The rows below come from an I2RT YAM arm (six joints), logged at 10 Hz.
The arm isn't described. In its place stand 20 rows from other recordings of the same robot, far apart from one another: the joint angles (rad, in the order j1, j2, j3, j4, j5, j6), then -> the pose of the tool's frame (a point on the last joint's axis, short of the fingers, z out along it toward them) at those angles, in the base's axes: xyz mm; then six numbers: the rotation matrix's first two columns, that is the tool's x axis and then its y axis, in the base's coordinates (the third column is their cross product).
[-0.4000 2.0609 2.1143 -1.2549 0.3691 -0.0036] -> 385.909 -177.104 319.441 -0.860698 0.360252 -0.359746 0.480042 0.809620 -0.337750
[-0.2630 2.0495 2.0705 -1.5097 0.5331 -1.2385] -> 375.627 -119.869 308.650 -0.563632 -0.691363 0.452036 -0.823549 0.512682 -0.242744
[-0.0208 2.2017 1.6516 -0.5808 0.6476 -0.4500] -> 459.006 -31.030 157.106 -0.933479 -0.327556 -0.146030 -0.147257 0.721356 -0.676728
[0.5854 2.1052 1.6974 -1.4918 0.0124 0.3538] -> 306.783 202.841 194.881 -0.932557 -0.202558 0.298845 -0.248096 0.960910 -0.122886
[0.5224 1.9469 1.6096 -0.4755 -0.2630 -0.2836] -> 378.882 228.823 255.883 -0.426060 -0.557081 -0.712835 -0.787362 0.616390 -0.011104
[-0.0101 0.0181 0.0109 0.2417 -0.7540 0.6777] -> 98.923 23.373 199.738 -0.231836 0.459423 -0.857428 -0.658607 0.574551 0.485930
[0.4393 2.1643 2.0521 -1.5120 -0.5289 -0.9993] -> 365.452 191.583 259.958 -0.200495 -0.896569 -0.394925 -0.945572 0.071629 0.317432
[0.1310 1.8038 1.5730 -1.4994 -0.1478 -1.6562] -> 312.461 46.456 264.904 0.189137 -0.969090 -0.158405 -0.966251 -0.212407 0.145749
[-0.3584 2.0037 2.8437 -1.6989 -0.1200 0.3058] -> 302.127 -108.619 492.845 -0.593326 0.541418 -0.595676 0.475713 0.832796 0.283103
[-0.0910 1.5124 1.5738 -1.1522 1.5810 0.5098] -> 275.060 -60.845 386.657 -0.547053 0.044920 -0.835892 0.831625 -0.084831 -0.548820
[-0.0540 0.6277 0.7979 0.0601 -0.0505 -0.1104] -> 144.167 -5.993 394.183 0.226017 -0.122413 -0.966401 0.029915 0.992477 -0.118720
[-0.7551 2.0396 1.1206 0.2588 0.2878 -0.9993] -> 299.658 -295.905 124.325 -0.931618 -0.230710 -0.280821 0.068144 0.648090 -0.758509
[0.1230 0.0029 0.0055 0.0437 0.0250 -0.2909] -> 109.589 12.651 179.976 0.072074 -0.279997 -0.957291 -0.080583 0.955015 -0.285399
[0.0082 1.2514 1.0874 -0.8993 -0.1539 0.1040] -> 241.621 7.439 287.926 -0.877788 0.095391 -0.469457 0.008572 0.982945 0.183701
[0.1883 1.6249 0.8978 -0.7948 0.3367 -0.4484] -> 260.021 37.576 151.617 -0.814437 -0.571742 0.099009 -0.570271 0.757178 -0.318547
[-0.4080 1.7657 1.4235 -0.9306 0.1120 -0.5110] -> 323.521 -144.178 242.256 -0.972928 -0.108891 -0.203849 -0.058928 0.969775 -0.236780
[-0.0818 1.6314 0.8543 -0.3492 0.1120 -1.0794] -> 298.440 -28.459 149.248 -0.538402 -0.834950 -0.113934 -0.732424 0.530520 -0.426736
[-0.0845 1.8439 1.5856 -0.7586 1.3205 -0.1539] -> 382.675 -67.027 292.710 -0.918477 0.039691 -0.393478 0.392544 0.212391 -0.894874
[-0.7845 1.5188 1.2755 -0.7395 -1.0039 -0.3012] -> 240.736 -197.871 298.877 -0.576673 0.350535 -0.737953 -0.128655 0.853039 0.505739
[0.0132 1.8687 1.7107 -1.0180 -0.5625 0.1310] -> 388.637 24.118 290.471 -0.943336 0.098056 -0.317021 -0.093847 0.837511 0.538302
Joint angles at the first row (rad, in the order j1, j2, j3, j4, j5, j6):
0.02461 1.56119 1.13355 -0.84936 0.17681 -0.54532
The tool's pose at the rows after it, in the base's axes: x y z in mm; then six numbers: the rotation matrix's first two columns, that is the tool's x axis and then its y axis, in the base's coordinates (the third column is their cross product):
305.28 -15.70 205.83 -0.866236 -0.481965 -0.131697 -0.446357 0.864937 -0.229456
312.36 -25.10 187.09 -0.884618 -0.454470 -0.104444 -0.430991 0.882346 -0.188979
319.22 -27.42 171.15 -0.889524 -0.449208 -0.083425 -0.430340 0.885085 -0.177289
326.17 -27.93 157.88 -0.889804 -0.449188 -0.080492 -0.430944 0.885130 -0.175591
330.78 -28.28 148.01 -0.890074 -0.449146 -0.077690 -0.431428 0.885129 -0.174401
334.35 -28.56 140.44 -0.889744 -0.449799 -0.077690 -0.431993 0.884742 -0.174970
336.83 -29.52 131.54 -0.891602 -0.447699 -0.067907 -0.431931 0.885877 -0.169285
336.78 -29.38 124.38 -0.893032 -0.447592 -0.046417 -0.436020 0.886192 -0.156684
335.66 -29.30 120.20 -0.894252 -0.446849 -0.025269 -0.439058 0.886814 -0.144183
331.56 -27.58 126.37 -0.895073 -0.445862 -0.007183 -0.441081 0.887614 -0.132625
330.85 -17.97 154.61 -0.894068 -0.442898 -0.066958 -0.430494 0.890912 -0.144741
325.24 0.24 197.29 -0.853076 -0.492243 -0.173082 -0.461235 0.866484 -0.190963
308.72 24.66 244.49 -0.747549 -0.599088 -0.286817 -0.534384 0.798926 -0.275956
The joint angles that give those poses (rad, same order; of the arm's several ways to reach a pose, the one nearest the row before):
-0.03603 1.63368 1.13358 -0.83717 0.13219 -0.54378
-0.06771 1.69966 1.13354 -0.81654 0.11006 -0.54264
-0.07344 1.75537 1.13355 -0.78525 0.11044 -0.54266
-0.07344 1.80152 1.13356 -0.74254 0.11044 -0.54265
-0.07343 1.83511 1.13356 -0.71201 0.11082 -0.54264
-0.07344 1.86064 1.13354 -0.68608 0.11120 -0.54342
-0.07573 1.88965 1.13355 -0.66852 0.11120 -0.54342
-0.07533 1.91176 1.13317 -0.67121 0.11120 -0.54302
-0.07535 1.92474 1.13354 -0.68340 0.11120 -0.54227
-0.07116 1.90604 1.13662 -0.72729 0.11082 -0.53694
-0.04405 1.83167 1.16028 -0.77040 0.09518 -0.50526
0.01010 1.70995 1.18239 -0.79672 0.08564 -0.50680
0.08985 1.55890 1.19079 -0.80245 0.08832 -0.56057

